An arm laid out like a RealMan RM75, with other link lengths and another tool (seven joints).
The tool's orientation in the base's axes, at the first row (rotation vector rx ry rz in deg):
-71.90, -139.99, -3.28
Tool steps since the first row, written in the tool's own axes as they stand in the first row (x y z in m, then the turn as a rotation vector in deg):
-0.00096, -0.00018, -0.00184, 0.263, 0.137, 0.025
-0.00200, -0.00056, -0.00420, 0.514, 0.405, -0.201
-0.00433, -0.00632, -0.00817, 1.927, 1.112, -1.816
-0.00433, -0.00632, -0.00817, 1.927, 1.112, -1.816
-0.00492, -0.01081, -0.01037, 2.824, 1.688, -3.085
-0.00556, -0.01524, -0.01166, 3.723, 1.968, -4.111
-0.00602, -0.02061, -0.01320, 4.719, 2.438, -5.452
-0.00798, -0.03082, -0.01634, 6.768, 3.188, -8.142
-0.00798, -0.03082, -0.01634, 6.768, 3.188, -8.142
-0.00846, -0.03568, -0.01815, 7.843, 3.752, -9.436
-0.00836, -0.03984, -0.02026, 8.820, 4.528, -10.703
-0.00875, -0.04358, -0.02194, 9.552, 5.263, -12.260
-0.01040, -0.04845, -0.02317, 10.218, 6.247, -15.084
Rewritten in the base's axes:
0.00095, -0.00124, 0.00138, -0.037, 0.291, 0.052
0.00196, -0.00277, 0.00323, 0.116, 0.597, 0.314
-0.00009, -0.00885, 0.00686, 0.459, 1.772, 2.213
-0.00009, -0.00885, 0.00686, 0.459, 1.772, 2.213
-0.00261, -0.01246, 0.00931, 0.856, 2.542, 3.626
-0.00536, -0.01587, 0.01089, 0.939, 3.188, 4.857
-0.00886, -0.01976, 0.01289, 1.224, 3.956, 6.387
-0.01488, -0.02805, 0.01651, 1.616, 5.421, 9.501
-0.01488, -0.02805, 0.01651, 1.616, 5.421, 9.501
-0.01788, -0.03171, 0.01869, 1.918, 6.316, 11.003
-0.02053, -0.03456, 0.02125, 2.431, 7.268, 12.414
-0.02274, -0.03745, 0.02318, 3.132, 7.945, 14.011
-0.02532, -0.04190, 0.02440, 4.474, 8.452, 16.718

